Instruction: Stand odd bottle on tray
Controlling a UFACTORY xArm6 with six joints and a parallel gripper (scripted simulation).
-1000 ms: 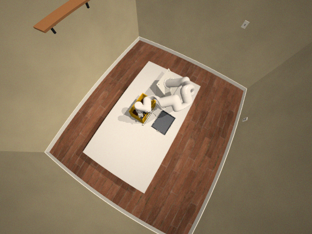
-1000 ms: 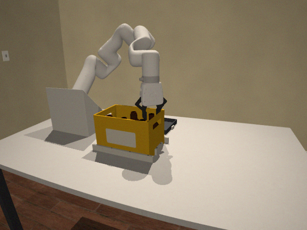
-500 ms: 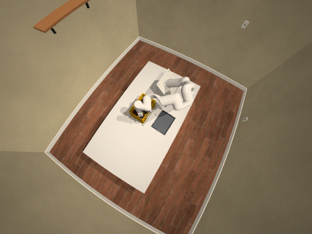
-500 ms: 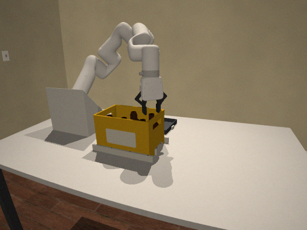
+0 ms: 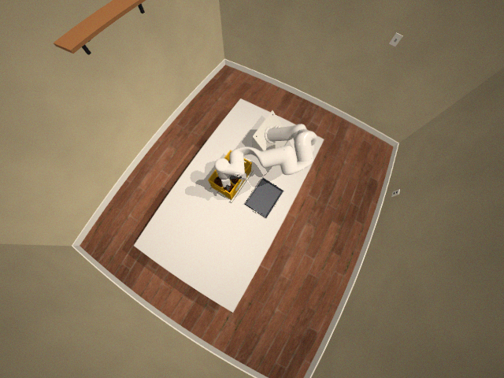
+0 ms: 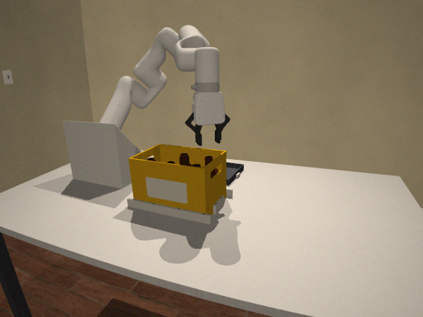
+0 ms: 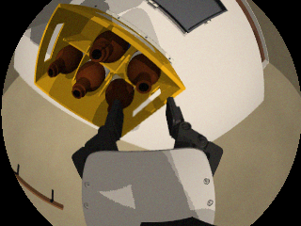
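My gripper is now 9 cm past the yellow crate, 4 cm to the left of it and 14 cm above it. The rest, counted from my hand: dark grey tray: 9 cm behind, 25 cm to the left, 21 cm below; glass bottle: 1 cm behind, 9 cm to the right, 14 cm below.
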